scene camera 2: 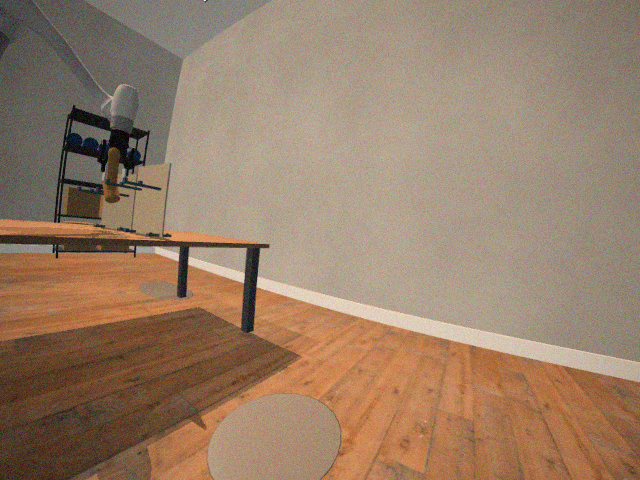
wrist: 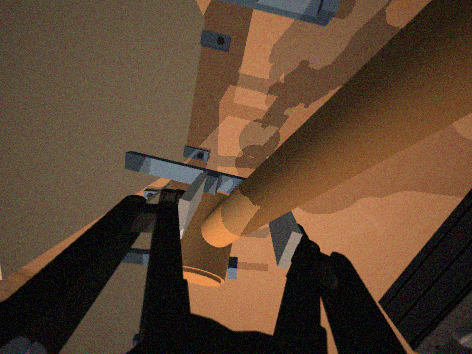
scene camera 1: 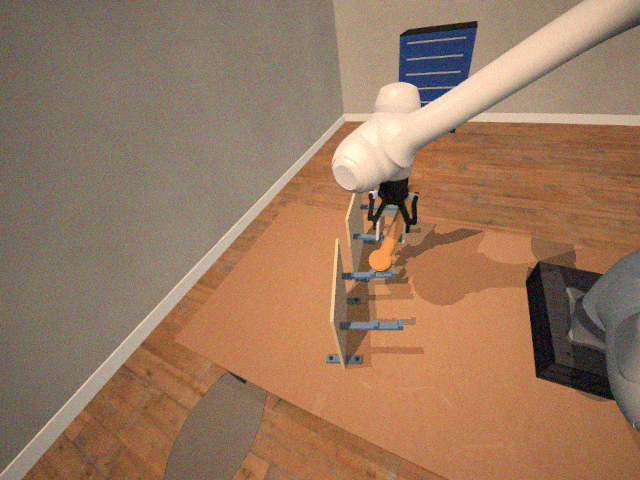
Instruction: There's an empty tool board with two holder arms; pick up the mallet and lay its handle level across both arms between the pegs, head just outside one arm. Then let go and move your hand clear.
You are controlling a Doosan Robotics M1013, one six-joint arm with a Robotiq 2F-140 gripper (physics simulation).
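Seen in the pictures: gripper, fingertip midpoint: (scene camera 2: 113,182) (wrist: 238,198) (scene camera 1: 390,238); arm's base at its link origin: (scene camera 1: 605,326).
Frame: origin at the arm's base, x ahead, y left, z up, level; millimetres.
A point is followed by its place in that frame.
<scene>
The orange mallet (scene camera 1: 380,259) {y 116, x 582, z 126 mm} (scene camera 2: 112,175) {y -37, x 577, z 139 mm} (wrist: 350,135) {y -78, x 577, z 213 mm} is between my gripper's fingers (scene camera 1: 391,231) {y 10, x 590, z 116 mm} (wrist: 236,227). The gripper is shut on the mallet. Its thick round shaft runs diagonally past the fingers to the upper right in the wrist view. Which part the pads touch is partly hidden. In scene camera 1, a beige board (scene camera 1: 337,304) {y 312, x 618, z 140 mm} holds two blue arms (scene camera 1: 368,275) {y 153, x 605, z 81 mm} (scene camera 1: 372,325) {y 298, x 530, z 81 mm} with pegs, and no tool lies on them. The mallet's round end is beside the farther of these arms. The gripper is over the arms of a second board (scene camera 1: 353,222) {y 15, x 718, z 150 mm} (scene camera 2: 152,198) {y -71, x 743, z 63 mm}. Contact with them is unclear.
The robot's black base (scene camera 1: 542,310) {y -4, x 133, z -21 mm} stands right of the boards in scene camera 1. A blue rack unit (scene camera 1: 436,66) stands by the back wall. In scene camera 2, a black shelf rack (scene camera 2: 90,117) stands behind the table (scene camera 2: 222,240) {y -179, x 1068, z -105 mm}. Feet of the boards (wrist: 215,41) {y -150, x 739, z -93 mm} show in the wrist view.
</scene>
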